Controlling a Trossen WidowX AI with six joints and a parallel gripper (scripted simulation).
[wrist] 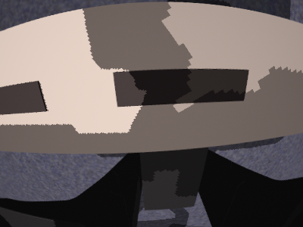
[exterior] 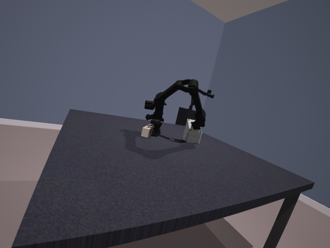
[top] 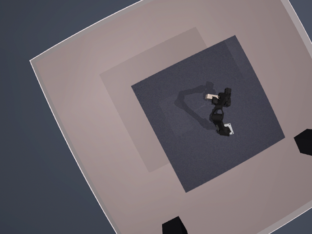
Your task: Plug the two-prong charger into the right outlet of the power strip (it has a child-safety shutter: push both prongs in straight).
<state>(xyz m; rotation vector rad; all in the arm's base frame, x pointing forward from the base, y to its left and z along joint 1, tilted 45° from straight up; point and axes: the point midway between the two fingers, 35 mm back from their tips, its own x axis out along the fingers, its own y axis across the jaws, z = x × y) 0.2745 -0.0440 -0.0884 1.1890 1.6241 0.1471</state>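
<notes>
Now: the black two-prong charger 10 mm ahead of my gripper tip, 10 mm to the right of it and 10 mm above it.
</notes>
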